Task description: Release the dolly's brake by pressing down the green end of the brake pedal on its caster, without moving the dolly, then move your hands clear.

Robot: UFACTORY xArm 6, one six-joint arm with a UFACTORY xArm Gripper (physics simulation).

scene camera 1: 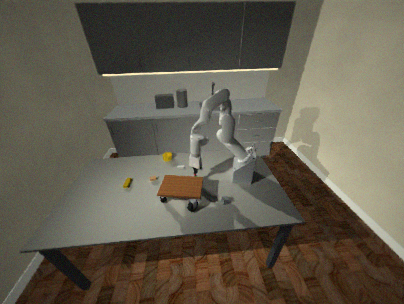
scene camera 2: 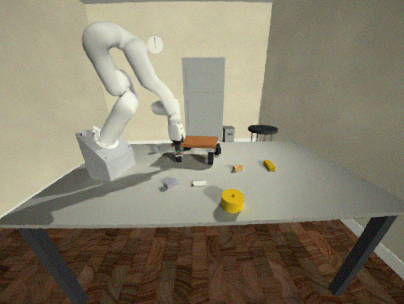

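The dolly (scene camera 1: 180,186) (scene camera 2: 201,142) has a flat orange-brown wooden deck and stands upright on dark casters on the table. My gripper (scene camera 1: 195,171) (scene camera 2: 178,147) is shut and empty, pointing down at the dolly's corner nearest the robot base and scene camera 2. Its tips are right above the caster (scene camera 2: 178,158) there and look close to or touching the brake pedal (scene camera 2: 178,152). Small specks of green and red show at the pedal. The fingers partly hide it, so its tilt and any contact cannot be told.
A yellow cylinder (scene camera 1: 167,156) (scene camera 2: 232,201), a white block (scene camera 1: 180,166) (scene camera 2: 199,183), an orange block (scene camera 1: 153,178) (scene camera 2: 238,168), a yellow block (scene camera 1: 128,183) (scene camera 2: 269,165), a grey-violet block (scene camera 2: 170,183) and a grey piece (scene camera 1: 226,200) (scene camera 2: 156,149) lie around the dolly.
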